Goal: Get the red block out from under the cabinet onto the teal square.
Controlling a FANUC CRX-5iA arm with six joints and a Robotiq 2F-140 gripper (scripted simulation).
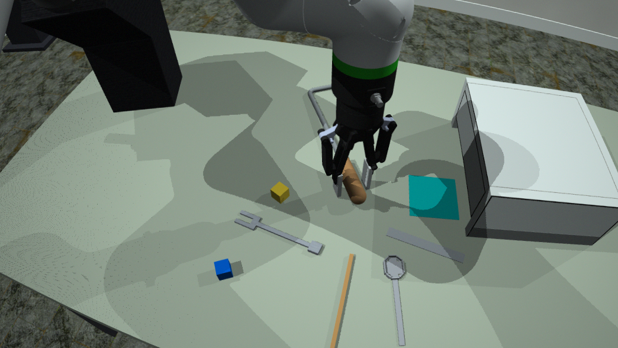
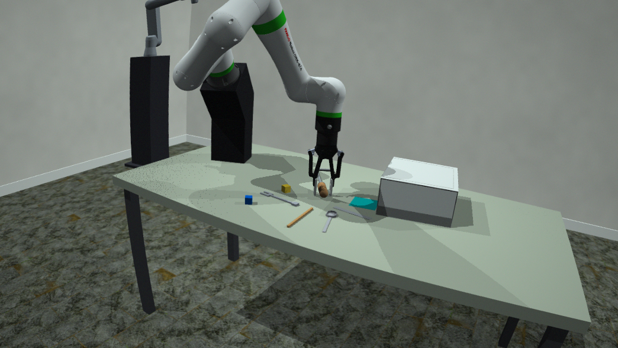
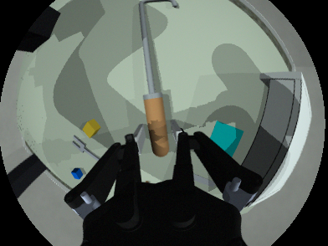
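The yellow cube is 140 mm behind my hand, 30 mm to the right of it and 20 mm below it. From my hand the other things lie so: teal square: 170 mm ahead, 30 mm below; then flat grey bar: 140 mm ahead, 110 mm to the right, 30 mm below; then grey fork tool: 120 mm to the right, 120 mm behind, 30 mm below.
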